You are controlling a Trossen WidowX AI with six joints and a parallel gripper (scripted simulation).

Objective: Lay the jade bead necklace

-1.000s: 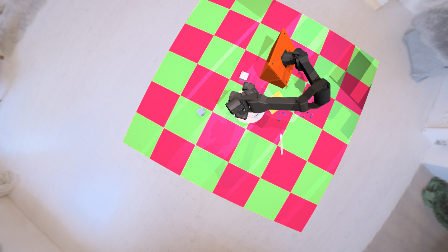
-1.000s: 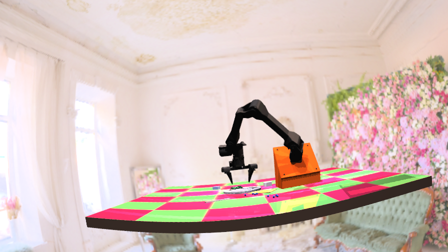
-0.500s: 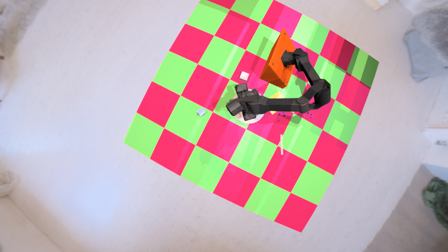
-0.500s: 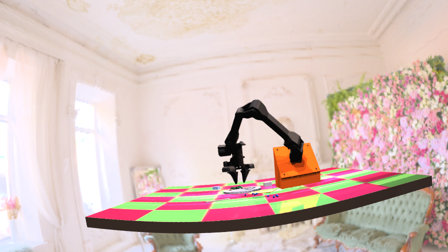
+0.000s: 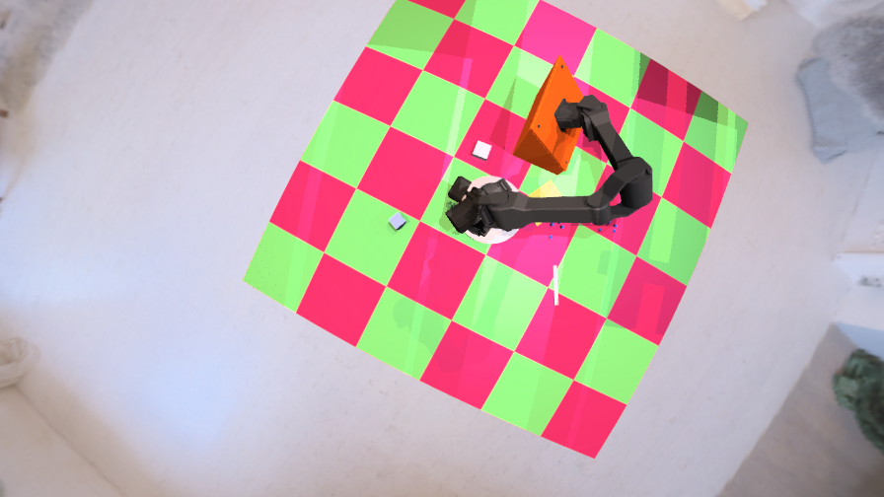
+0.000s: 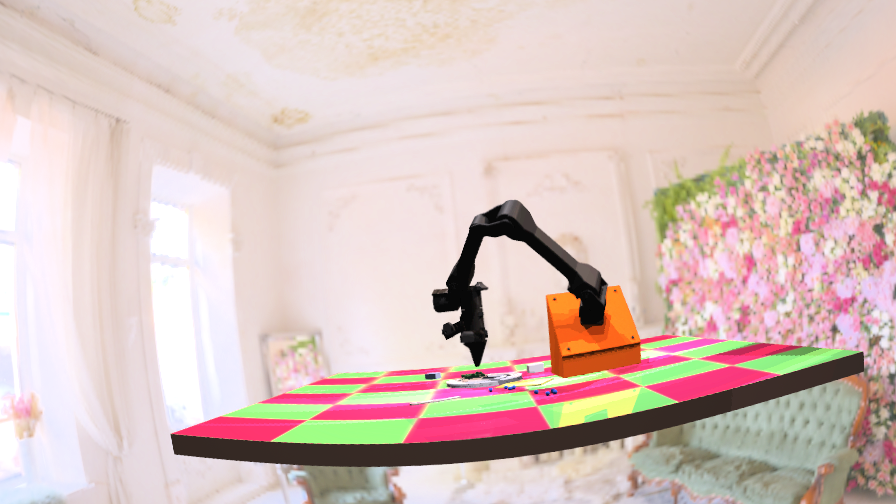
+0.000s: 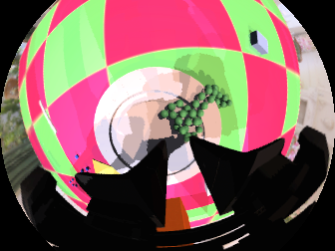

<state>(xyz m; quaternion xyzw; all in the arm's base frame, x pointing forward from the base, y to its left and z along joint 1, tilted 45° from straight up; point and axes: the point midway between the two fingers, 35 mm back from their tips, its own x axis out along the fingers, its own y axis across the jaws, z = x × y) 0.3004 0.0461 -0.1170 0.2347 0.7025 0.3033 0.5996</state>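
My gripper tip is 20 mm past the round bead board, 30 mm to the right of it and 30 mm above it. The rest, counted from my gripper tip: pale blue cube 160 mm ahead, 190 mm to the right, 30 mm below; white cube 150 mm behind, 90 mm to the right, 30 mm below; yellow patch 130 mm behind, 150 mm to the left, 40 mm below.
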